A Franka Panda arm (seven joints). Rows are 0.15 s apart.
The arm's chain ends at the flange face. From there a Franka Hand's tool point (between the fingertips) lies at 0.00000 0.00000 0.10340 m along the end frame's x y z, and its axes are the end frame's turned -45 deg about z.
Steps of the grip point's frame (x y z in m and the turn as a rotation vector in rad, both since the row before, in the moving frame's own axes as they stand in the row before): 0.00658 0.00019 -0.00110 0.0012 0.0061 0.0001; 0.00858 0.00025 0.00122 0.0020 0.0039 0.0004; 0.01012 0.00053 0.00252 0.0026 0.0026 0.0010; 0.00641 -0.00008 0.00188 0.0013 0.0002 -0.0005; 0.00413 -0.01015 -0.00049 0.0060 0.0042 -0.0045; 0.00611 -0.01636 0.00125 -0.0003 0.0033 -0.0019
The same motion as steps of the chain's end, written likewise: 0.00443 -0.00398 -0.00110 0.0052 0.0035 0.0001; 0.00610 -0.00546 0.00122 0.0042 0.0013 0.0004; 0.00753 -0.00640 0.00252 0.0037 0.0000 0.0010; 0.00456 -0.00448 0.00188 0.0011 -0.0008 -0.0005; -0.00412 -0.00935 -0.00049 0.0072 -0.0013 -0.0045; -0.00751 -0.01567 0.00125 0.0021 0.0025 -0.0019
